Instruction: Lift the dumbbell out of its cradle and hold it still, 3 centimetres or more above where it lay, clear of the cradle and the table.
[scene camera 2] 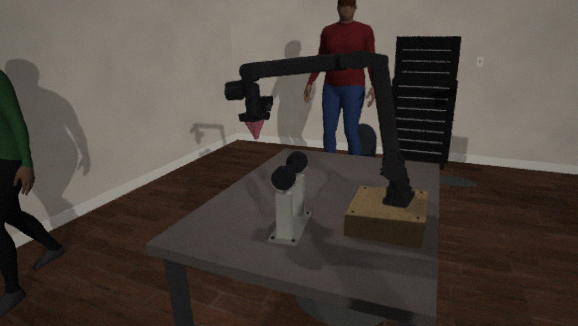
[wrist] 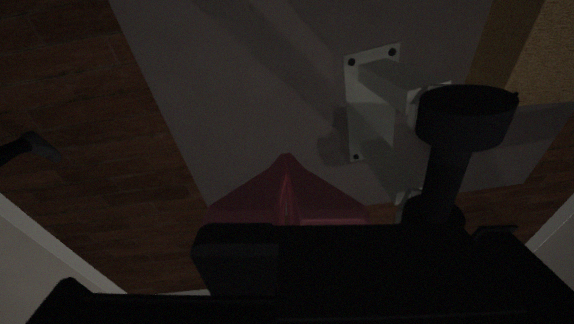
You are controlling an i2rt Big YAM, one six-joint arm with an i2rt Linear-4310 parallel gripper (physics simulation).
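Pixels of known places: gripper, fingertip midpoint: (scene camera 2: pixel 256 139) (wrist: pixel 286 161); arm's base, link origin: (scene camera 2: pixel 398 199).
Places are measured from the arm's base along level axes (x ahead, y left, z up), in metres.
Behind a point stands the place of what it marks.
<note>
The black dumbbell (scene camera 2: pixel 283 178) @(y 0.323, x 0.282, z 0.134 m) (wrist: pixel 446 167) @(y 0.203, x 0.337, z 0.142 m) rests across the tops of the two posts of the pale cradle (scene camera 2: pixel 285 217) @(y 0.319, x 0.280, z -0.005 m) (wrist: pixel 370 95) @(y 0.197, x 0.328, z -0.086 m), which stands on the grey table. In the wrist view the dumbbell lies to the right of the fingers, and its far head is partly hidden by the gripper's body. My gripper (scene camera 2: pixel 256 138) @(y 0.164, x 0.512, z 0.194 m) (wrist: pixel 286 161) @(y 0.164, x 0.512, z 0.194 m) points down with its pink fingers shut together and empty. In the scene view it hangs above the dumbbell's level, to the left of it and apart from it.
The arm stands on a wooden block (scene camera 2: pixel 385 230) @(y 0.158, x -0.007, z -0.047 m) (wrist: pixel 545 60) @(y 0.102, x 0.099, z -0.009 m) on the right part of the table (scene camera 2: pixel 215 230) @(y 0.397, x 0.534, z -0.094 m) (wrist: pixel 225 75) @(y 0.178, x 0.604, z -0.094 m). A person in red (scene camera 2: pixel 347 55) stands behind the table, and a person in green (scene camera 2: pixel 15 125) is at the left. A black cabinet (scene camera 2: pixel 425 75) stands at the back wall.
</note>
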